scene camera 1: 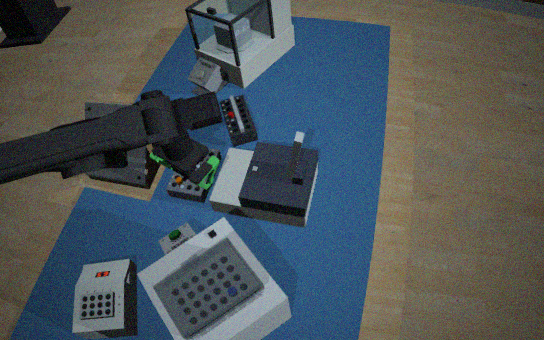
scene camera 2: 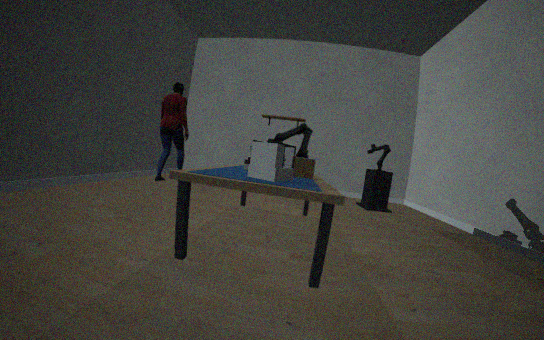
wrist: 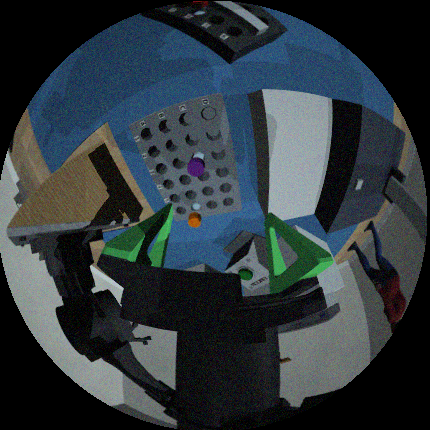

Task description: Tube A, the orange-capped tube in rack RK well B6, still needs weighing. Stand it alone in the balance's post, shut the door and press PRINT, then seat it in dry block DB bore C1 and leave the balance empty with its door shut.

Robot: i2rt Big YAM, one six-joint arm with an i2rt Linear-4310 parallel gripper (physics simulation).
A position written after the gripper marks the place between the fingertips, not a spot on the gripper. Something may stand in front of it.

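Note:
Box with an upright lever (wrist: 337,159). Well block (wrist: 329,279). Gripper (scene camera 1: 192,178) (wrist: 221,212) open, holding nothing.

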